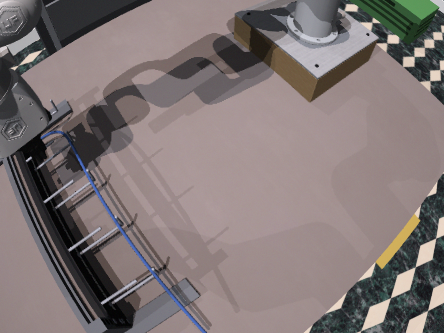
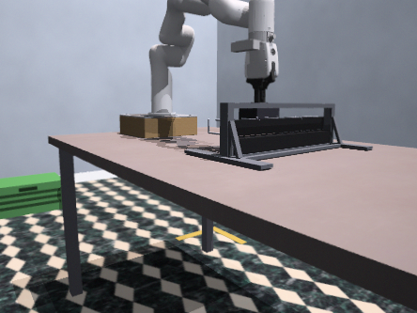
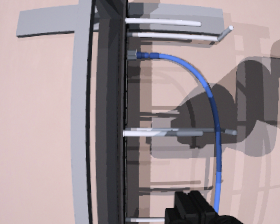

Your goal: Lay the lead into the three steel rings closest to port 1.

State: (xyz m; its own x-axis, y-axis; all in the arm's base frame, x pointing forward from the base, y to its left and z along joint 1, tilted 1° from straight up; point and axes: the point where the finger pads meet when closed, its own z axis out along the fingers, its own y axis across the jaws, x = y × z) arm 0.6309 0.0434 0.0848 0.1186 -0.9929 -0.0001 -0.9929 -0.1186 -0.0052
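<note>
Now: the rack 10 cm below my hand, 6 cm to the left of it and 6 cm ahead of it.
</note>
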